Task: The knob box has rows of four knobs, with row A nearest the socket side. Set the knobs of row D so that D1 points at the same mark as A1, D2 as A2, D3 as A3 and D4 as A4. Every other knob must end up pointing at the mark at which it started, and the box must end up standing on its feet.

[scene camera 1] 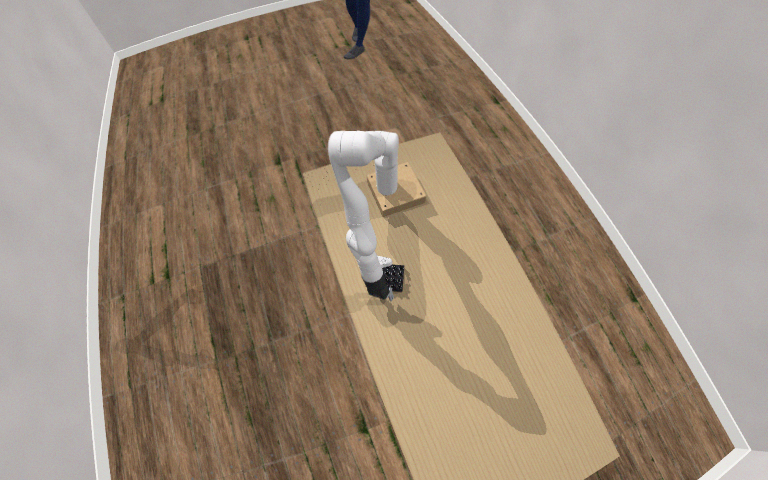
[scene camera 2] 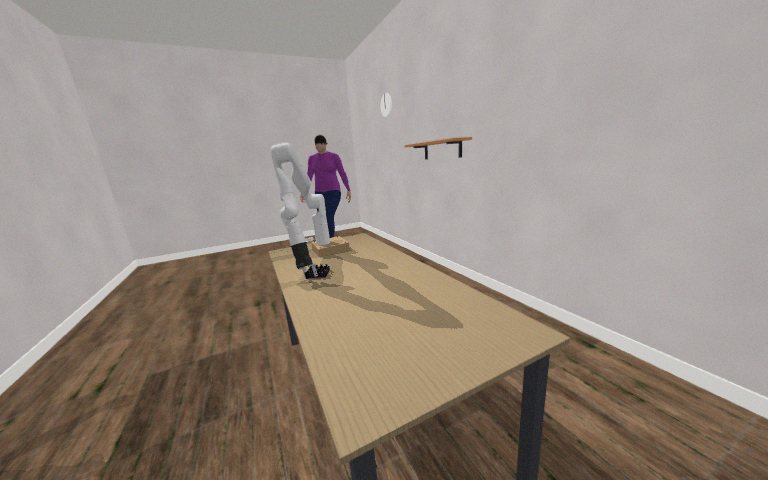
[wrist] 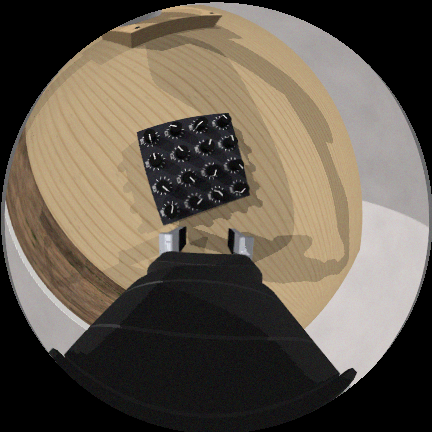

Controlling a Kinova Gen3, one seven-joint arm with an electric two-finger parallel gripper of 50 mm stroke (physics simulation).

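Seen in the pictures: gripper, fingertip midpoint: [scene camera 1: 385, 297] [scene camera 2: 311, 277] [wrist: 206, 236]; arm's base, link origin: [scene camera 1: 387, 186] [scene camera 2: 323, 243].
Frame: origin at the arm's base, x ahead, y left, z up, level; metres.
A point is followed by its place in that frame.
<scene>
The black knob box [scene camera 1: 394, 277] {z -0.033, x 0.414, y -0.046 m} [scene camera 2: 317, 272] {z -0.027, x 0.456, y -0.064 m} [wrist: 195, 165] {z -0.033, x 0.411, y -0.065 m} lies on the table with its knob face up. Its knobs stand in four rows of four, each with a white pointer line and a ring of marks. The row letters are too small to read, and the sockets cannot be made out. In the wrist view the corner knob nearest the left finger [wrist: 170, 209] points up and slightly right. My gripper [wrist: 206, 236] {z -0.038, x 0.487, y -0.096 m} [scene camera 1: 386, 296] {z -0.038, x 0.487, y -0.096 m} [scene camera 2: 309, 272] {z -0.038, x 0.487, y -0.096 m} is open and empty, beside the box's near edge in the wrist view. Its fingers appear apart from the box.
The table [scene camera 1: 487, 362] {z -0.056, x 0.813, y 0.240 m} [scene camera 2: 430, 362] {z -0.055, x 1.241, y 0.217 m} [wrist: 90, 125] {z -0.055, x 0.272, y -0.149 m} carries the arm's wooden base block [scene camera 1: 404, 200] {z 0.001, x 0.086, y 0.061 m} [scene camera 2: 334, 247] {z -0.011, x 0.099, y 0.062 m} [wrist: 165, 30] beyond the box. The table's long edge runs close to the gripper's side. A person [scene camera 2: 326, 169] [scene camera 1: 357, 25] stands behind the arm. A wall shelf [scene camera 2: 438, 142] hangs at the right.
</scene>
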